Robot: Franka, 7 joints.
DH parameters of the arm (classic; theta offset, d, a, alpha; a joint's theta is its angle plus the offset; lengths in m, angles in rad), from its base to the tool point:
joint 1: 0 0.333 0 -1.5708
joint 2: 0 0 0 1.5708
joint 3: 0 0.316 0.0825 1.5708
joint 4: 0 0 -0.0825 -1.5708
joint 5: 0 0.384 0 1.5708
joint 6: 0 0 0.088 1.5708
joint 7: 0 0.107 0 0
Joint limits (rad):
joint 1: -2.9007..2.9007
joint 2: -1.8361..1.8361
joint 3: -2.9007..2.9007
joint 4: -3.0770..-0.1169
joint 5: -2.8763..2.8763
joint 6: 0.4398..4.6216
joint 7: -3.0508..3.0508
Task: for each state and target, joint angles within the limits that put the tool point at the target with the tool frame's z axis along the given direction. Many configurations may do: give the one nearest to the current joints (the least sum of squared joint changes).
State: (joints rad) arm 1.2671 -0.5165 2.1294 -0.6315 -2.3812 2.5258 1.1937
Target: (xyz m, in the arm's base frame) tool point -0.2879 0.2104 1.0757 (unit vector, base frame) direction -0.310 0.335 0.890
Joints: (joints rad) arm 1.2002 0.2384 1.7588 -0.6074 -2.8260 2.9435 1.1937
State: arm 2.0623 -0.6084 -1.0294 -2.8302 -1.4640 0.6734 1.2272
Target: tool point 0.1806 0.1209 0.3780 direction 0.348 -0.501 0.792
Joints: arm 1.4799 -0.3363 -0.2657 -3.0752 -1.5461 0.4398 1.2272
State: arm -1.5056 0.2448 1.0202 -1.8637 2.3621 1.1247 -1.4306
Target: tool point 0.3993 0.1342 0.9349 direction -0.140 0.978 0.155
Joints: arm -1.2916 -0.4679 0.8298 -1.4314 2.3196 1.2047 -1.4306
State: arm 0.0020 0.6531 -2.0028 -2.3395 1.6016 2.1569 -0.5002
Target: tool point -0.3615 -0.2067 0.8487 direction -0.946 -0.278 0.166
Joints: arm -0.7138 0.7471 -2.3159 -1.8032 1.4939 2.9478 -0.5002
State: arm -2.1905 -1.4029 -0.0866 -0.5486 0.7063 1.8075 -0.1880
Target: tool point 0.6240 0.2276 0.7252 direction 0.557 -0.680 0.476
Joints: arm -2.4691 -1.8044 0.3537 -1.3141 1.1669 2.3357 -0.1880
